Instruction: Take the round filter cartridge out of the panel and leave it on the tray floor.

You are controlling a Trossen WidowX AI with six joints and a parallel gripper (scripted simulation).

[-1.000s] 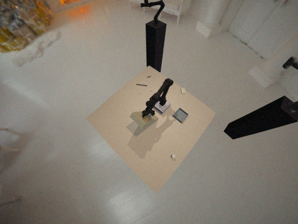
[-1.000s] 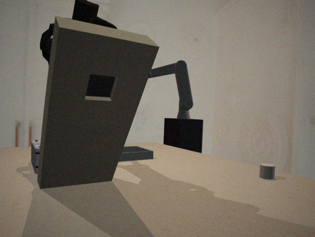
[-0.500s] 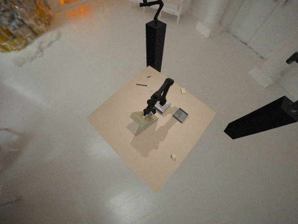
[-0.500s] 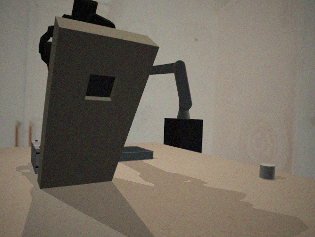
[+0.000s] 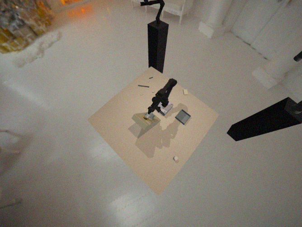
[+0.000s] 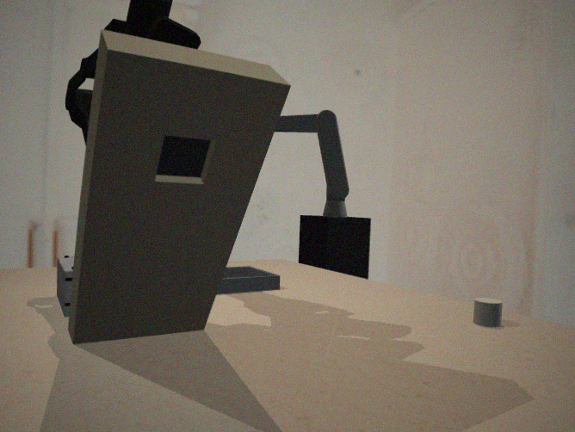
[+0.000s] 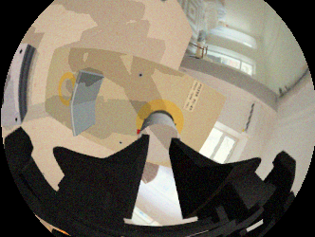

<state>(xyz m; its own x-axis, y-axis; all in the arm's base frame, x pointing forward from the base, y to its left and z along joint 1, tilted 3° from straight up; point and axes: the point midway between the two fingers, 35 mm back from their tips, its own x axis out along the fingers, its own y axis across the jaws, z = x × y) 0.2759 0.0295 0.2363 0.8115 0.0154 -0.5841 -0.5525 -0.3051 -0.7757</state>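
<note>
The round filter cartridge lies 10 mm below my gripper tip and 10 mm ahead of it. Also, from my gripper tip: tan service panel (110 mm below, 20 mm ahead); then grey tray (380 mm behind, 280 mm below, 260 mm to the left).
</note>
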